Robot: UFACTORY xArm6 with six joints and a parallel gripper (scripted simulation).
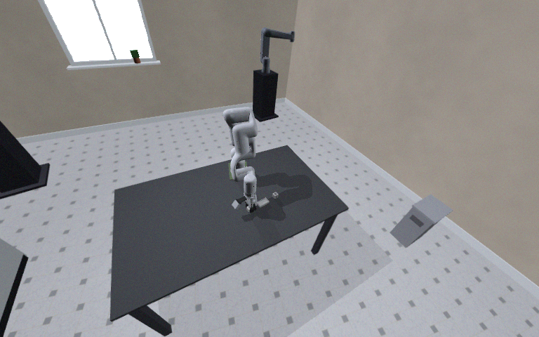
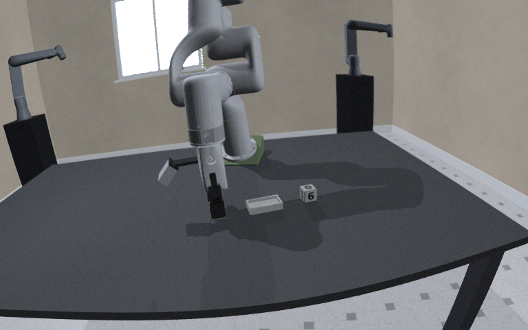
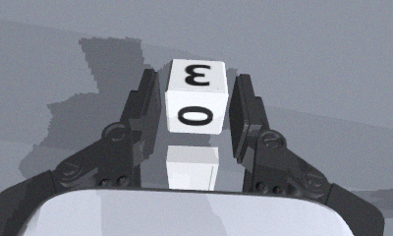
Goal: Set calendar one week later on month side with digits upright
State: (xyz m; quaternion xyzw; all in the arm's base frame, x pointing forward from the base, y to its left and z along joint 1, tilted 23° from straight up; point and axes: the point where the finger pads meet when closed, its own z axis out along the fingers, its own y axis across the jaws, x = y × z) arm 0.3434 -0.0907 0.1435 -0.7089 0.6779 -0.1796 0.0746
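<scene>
My gripper is now 110 mm to the right of the white calendar tray and 20 mm above it.
</scene>
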